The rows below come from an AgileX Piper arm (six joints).
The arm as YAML. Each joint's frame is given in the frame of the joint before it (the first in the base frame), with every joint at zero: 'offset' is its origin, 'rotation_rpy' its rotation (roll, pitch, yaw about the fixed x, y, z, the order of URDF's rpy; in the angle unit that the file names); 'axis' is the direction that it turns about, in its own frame. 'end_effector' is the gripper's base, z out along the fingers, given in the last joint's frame.
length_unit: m
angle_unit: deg
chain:
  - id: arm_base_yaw
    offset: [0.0, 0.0, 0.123]
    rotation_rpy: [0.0, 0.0, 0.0]
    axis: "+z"
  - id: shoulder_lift
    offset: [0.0, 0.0, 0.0]
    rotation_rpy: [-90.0, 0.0, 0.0]
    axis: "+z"
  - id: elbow
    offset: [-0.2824, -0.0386, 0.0]
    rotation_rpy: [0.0, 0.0, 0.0]
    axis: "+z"
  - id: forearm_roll
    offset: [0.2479, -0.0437, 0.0]
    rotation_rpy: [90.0, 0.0, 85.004]
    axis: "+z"
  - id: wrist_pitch
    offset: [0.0, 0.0, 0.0]
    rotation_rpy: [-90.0, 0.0, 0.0]
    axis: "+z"
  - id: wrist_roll
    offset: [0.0, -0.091, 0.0]
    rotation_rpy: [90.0, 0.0, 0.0]
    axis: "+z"
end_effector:
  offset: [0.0, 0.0, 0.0]
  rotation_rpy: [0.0, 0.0, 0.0]
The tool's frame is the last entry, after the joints.
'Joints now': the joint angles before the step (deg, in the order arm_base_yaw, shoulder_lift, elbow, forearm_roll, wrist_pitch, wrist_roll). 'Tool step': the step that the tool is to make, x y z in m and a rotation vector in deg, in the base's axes. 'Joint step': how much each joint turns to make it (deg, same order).
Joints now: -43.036 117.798 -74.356 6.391 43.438 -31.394
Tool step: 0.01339 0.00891 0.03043 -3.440 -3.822 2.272
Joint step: 2.284 -3.629 -1.378 0.001 -0.135 -0.002
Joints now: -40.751 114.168 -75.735 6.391 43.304 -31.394
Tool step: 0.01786 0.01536 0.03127 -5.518 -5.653 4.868
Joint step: 3.417 -3.740 -0.907 0.000 -3.100 -1.838
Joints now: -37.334 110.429 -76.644 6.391 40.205 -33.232
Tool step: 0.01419 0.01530 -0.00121 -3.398 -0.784 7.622
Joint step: 3.061 0.124 0.436 -0.238 -2.851 -5.112
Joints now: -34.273 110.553 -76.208 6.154 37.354 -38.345
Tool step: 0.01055 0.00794 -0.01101 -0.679 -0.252 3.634
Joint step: 1.680 1.699 0.116 1.021 -2.213 -2.945
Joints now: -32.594 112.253 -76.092 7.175 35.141 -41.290
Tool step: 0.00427 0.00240 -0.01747 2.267 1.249 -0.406
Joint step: 0.424 2.504 0.000 1.496 -0.237 0.000
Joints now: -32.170 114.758 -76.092 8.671 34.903 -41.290
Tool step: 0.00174 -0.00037 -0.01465 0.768 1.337 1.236
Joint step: 0.001 2.097 0.000 0.770 -0.395 -1.853
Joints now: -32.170 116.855 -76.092 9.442 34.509 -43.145
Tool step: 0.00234 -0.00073 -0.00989 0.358 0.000 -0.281
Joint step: 0.050 1.484 0.000 0.642 -1.289 -0.243
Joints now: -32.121 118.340 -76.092 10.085 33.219 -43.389
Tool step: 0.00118 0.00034 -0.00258 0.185 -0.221 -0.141
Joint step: 0.088 0.402 -0.001 0.469 -0.485 -0.134
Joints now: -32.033 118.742 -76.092 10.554 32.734 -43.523
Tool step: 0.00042 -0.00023 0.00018 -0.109 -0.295 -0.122
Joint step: 0.000 0.000 -0.001 0.126 -0.313 0.000
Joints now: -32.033 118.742 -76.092 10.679 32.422 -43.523
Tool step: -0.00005 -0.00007 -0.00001 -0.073 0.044 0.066
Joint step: 0.001 0.000 -0.001 -0.108 -0.001 0.000
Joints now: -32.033 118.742 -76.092 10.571 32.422 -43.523
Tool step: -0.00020 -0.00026 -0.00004 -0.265 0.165 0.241
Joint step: 0.001 0.000 -0.002 -0.395 0.001 0.001
